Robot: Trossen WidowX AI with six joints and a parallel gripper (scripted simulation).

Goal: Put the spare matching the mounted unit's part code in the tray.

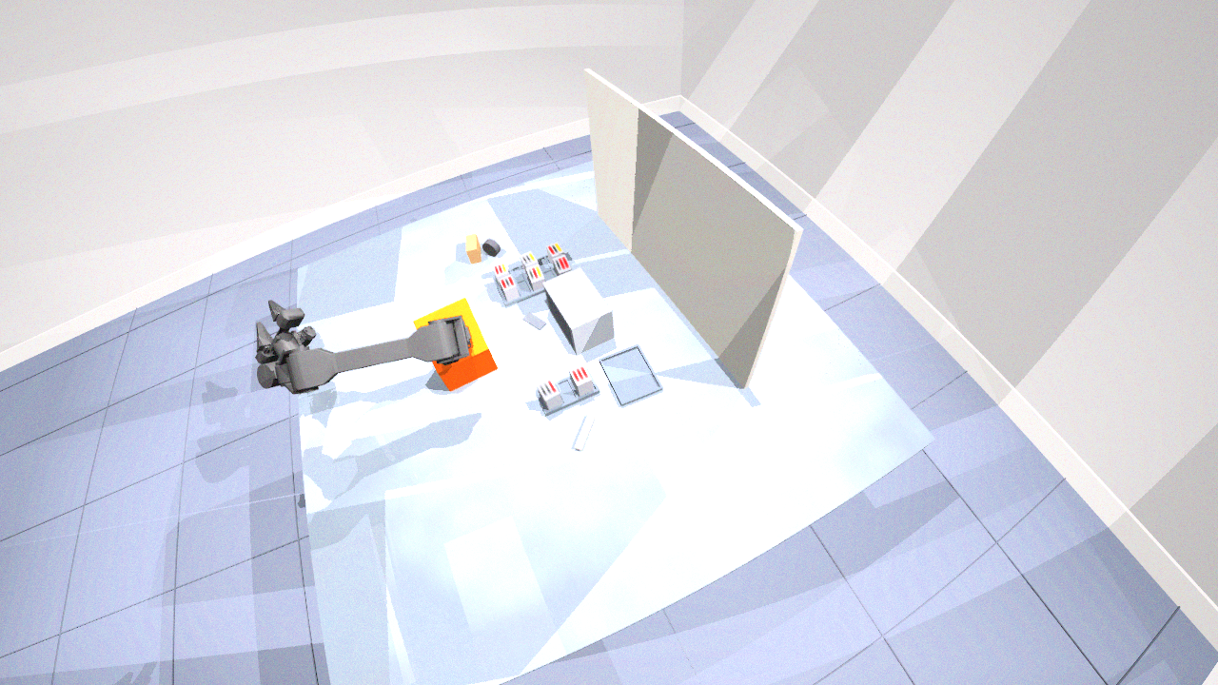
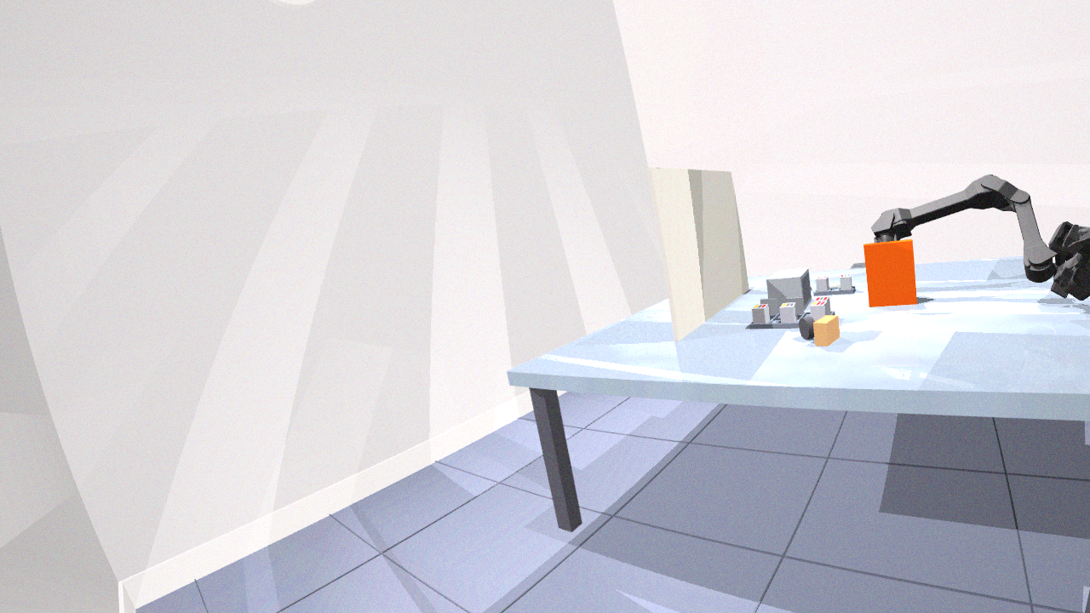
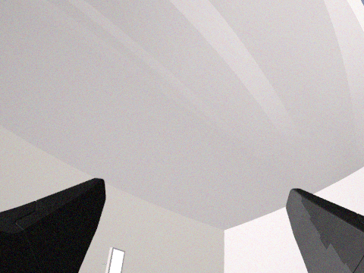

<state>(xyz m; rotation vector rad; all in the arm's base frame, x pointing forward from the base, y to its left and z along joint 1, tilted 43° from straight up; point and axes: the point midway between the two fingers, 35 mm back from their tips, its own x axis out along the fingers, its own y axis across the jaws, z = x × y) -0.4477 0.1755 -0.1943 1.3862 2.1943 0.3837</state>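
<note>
Now: the low rack 650 mm ahead of my gripper tip, 450 mm to the right of it and 150 mm below it. The rest, counted from my gripper tip: tan block 560 mm ahead, 130 mm below, 90 mm to the left; white mounted unit 750 mm ahead, 270 mm to the right, 100 mm below; black cylinder 610 mm ahead, 130 mm below, 70 mm to the left.
</note>
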